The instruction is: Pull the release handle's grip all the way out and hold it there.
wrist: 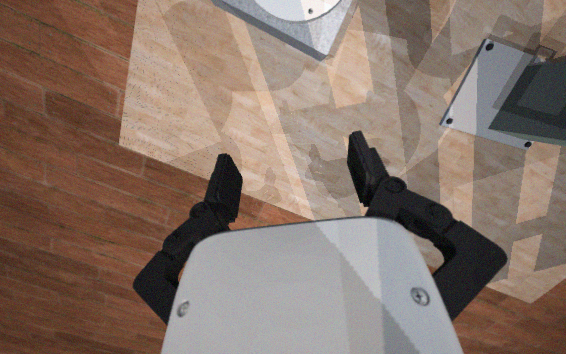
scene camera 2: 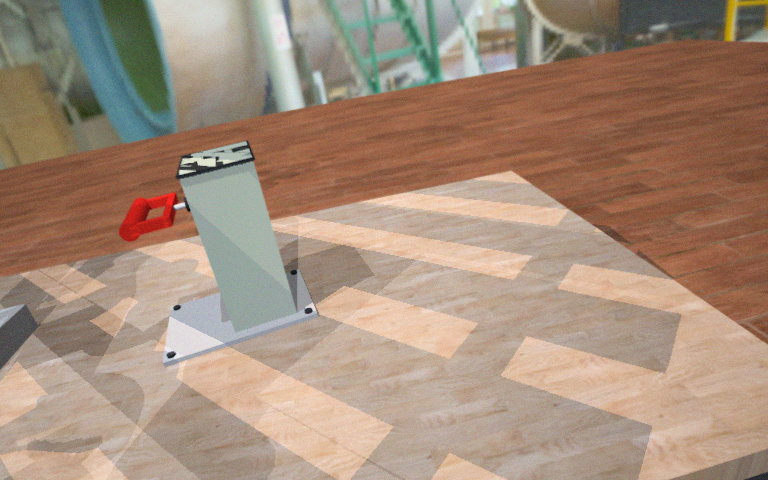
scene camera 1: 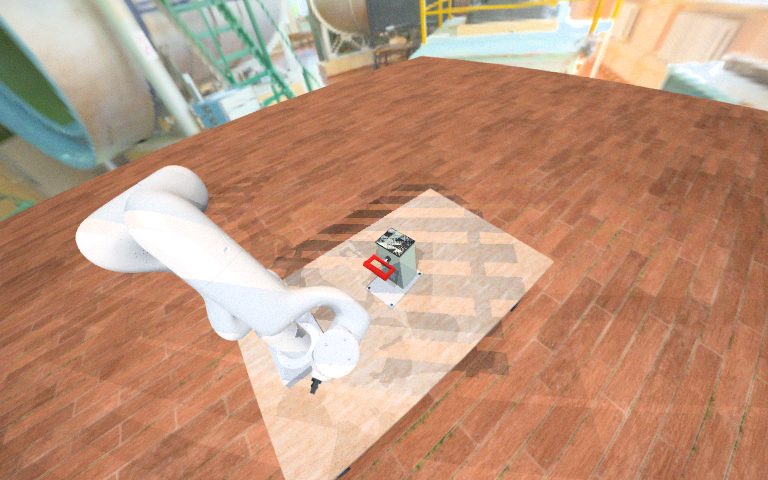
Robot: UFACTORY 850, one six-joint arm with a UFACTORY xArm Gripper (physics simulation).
Labels:
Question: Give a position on a white base plate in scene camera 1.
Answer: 388,292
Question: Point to a white base plate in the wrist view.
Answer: At 495,69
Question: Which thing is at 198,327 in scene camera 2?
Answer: A white base plate.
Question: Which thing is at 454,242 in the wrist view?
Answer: My gripper.

